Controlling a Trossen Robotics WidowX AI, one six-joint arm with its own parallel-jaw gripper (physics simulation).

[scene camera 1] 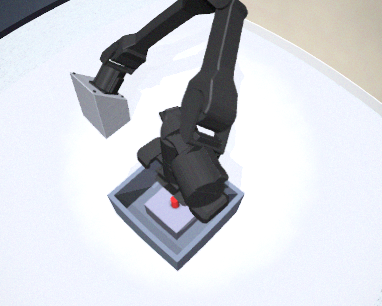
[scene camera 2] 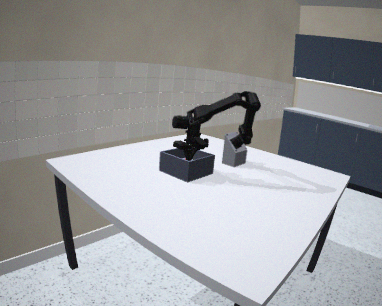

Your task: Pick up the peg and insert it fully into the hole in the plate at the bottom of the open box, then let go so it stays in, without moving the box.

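Where they show: gripper, fingertip midpoint: (scene camera 1: 181,200); arm's base, origin of the base link: (scene camera 1: 103,88) (scene camera 2: 235,143).
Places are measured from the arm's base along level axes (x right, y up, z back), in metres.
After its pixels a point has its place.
The red peg (scene camera 1: 174,202) {x 0.108, y -0.035, z -0.313 m} stands about upright at the hole in the plate, with a short stub showing above it. The pale plate (scene camera 1: 172,220) {x 0.132, y -0.064, z -0.326 m} lies at the bottom of the open blue-grey box (scene camera 1: 210,231) {x 0.115, y -0.036, z -0.403 m} (scene camera 2: 175,166) {x 0.094, y -0.068, z -0.405 m}. My gripper (scene camera 1: 177,195) {x 0.087, y -0.060, z -0.313 m} (scene camera 2: 189,158) {x 0.087, y -0.060, z -0.313 m} reaches down into the box, low over the plate, and is shut on the peg's upper end. The fingertips are mostly hidden by the gripper body in the scene camera 1 view. The hole's rim and the peg's lower part are hidden, and the peg is too small to make out in the scene camera 2 view.
The box walls stand close around my gripper on all sides. A grey wedge-shaped block (scene camera 1: 106,112) {x 0.033, y -0.032, z -0.042 m} (scene camera 2: 234,156) {x -0.026, y -0.061, z -0.048 m} carries the arm's base, behind and beside the box. Both stand on the white table (scene camera 1: 300,225) {x -0.045, y -0.122, z -0.563 m} (scene camera 2: 225,220) {x -0.290, y -0.122, z -0.598 m}.
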